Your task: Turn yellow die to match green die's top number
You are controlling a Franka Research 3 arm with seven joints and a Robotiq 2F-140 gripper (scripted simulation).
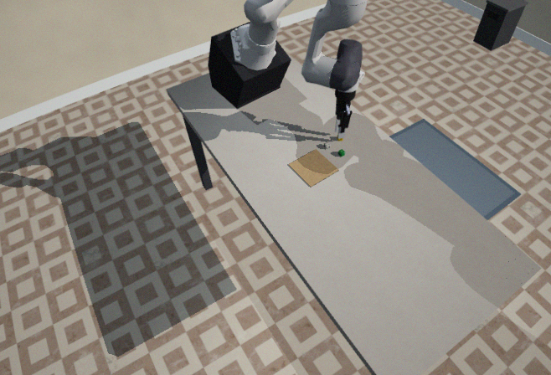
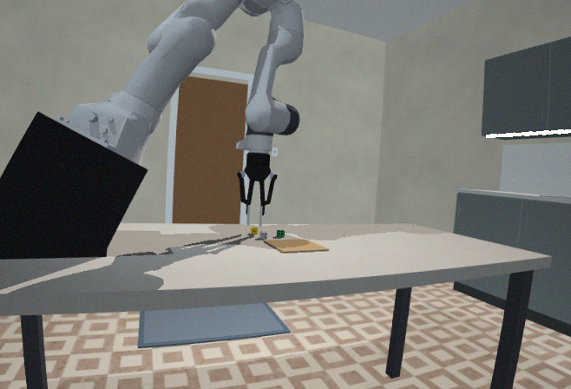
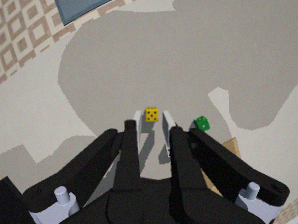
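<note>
Now: the yellow die 50 mm below my hand. From my hand the other things lie so: green die: 80 mm ahead, 30 mm to the right, 50 mm below; then tan mat: 100 mm ahead, 170 mm to the right, 60 mm below; then white die: 20 mm ahead, 70 mm to the right, 50 mm below.
</note>
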